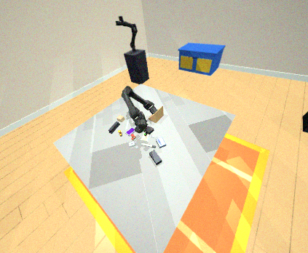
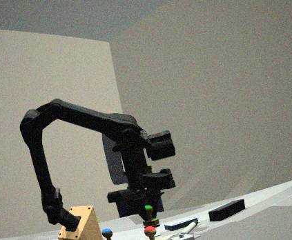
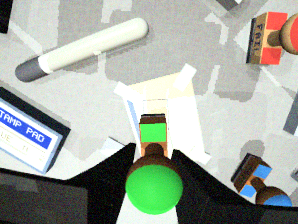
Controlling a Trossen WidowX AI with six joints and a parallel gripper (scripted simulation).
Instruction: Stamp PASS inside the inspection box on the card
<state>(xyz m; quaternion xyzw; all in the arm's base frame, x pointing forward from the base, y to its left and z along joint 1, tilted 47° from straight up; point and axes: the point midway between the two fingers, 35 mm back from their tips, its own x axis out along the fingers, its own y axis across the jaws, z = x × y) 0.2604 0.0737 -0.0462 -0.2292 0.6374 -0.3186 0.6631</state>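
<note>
My gripper tip is 60 mm short of the white rod, 90 mm to the right of it and 60 mm above it. The rest, counted from my gripper tip: blue-knobbed stamp (60 mm behind, 110 mm to the right, 50 mm below); red-knobbed stamp (80 mm ahead, 90 mm to the right, 50 mm below); green-knobbed PASS stamp (right at my gripper tip).
</note>
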